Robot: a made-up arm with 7 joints.
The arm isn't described. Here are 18 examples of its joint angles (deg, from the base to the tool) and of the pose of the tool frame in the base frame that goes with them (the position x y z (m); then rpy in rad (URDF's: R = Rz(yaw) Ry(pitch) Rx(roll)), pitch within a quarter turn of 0, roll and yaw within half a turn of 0).
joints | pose
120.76 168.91 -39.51 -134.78 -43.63 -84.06 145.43 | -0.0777 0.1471 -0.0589 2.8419 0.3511 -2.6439
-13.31 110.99 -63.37 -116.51 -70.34 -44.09 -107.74 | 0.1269 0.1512 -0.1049 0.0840 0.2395 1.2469
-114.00 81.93 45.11 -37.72 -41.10 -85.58 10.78 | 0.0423 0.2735 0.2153 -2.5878 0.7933 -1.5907
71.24 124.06 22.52 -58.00 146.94 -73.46 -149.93 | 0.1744 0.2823 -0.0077 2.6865 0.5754 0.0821
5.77 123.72 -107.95 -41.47 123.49 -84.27 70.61 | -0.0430 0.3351 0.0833 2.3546 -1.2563 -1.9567
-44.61 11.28 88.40 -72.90 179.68 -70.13 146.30 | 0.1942 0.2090 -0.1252 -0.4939 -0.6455 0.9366
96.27 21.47 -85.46 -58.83 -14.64 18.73 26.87 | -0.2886 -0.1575 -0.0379 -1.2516 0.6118 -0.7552
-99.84 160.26 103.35 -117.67 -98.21 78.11 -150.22 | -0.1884 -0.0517 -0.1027 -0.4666 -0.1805 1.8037
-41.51 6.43 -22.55 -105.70 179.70 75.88 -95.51 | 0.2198 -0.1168 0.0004 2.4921 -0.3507 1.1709
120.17 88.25 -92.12 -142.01 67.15 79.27 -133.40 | -0.1304 -0.0535 0.0682 -2.7220 -0.0854 0.5024
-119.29 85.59 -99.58 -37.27 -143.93 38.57 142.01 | 0.2190 0.2051 0.1820 2.3367 0.5462 -1.5085
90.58 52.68 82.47 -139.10 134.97 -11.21 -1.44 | 0.0525 0.1526 0.0327 -1.8206 -1.0409 2.0515
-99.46 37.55 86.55 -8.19 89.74 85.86 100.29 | 0.3293 0.1027 0.0973 -2.9579 0.3426 -1.2786
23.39 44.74 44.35 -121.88 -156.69 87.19 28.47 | 0.1167 0.1740 -0.0166 -2.3887 -0.1769 -0.1950
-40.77 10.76 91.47 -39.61 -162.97 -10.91 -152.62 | 0.2215 0.1530 -0.2227 -1.0171 0.0570 2.3157
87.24 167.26 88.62 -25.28 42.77 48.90 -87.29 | 0.3350 0.1096 0.0551 0.9899 1.1404 -1.1982
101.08 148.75 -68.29 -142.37 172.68 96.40 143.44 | -0.1001 0.1192 0.0031 -1.6479 -0.7603 0.3955
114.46 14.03 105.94 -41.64 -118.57 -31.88 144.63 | -0.2902 0.0246 0.1903 1.8191 -0.7808 1.0149
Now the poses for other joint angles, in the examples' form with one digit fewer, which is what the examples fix.
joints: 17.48 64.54 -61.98 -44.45 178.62 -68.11 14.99
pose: -0.033 0.238 -0.249 -1.572 -1.157 -2.857
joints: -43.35 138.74 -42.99 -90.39 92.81 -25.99 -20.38
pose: 0.134 0.192 0.155 2.143 -0.398 -1.835
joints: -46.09 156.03 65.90 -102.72 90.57 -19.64 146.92
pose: -0.113 -0.110 0.201 -1.865 -1.205 -0.068
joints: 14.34 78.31 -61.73 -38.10 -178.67 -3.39 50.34
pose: -0.011 0.304 -0.174 -0.776 -0.228 2.850
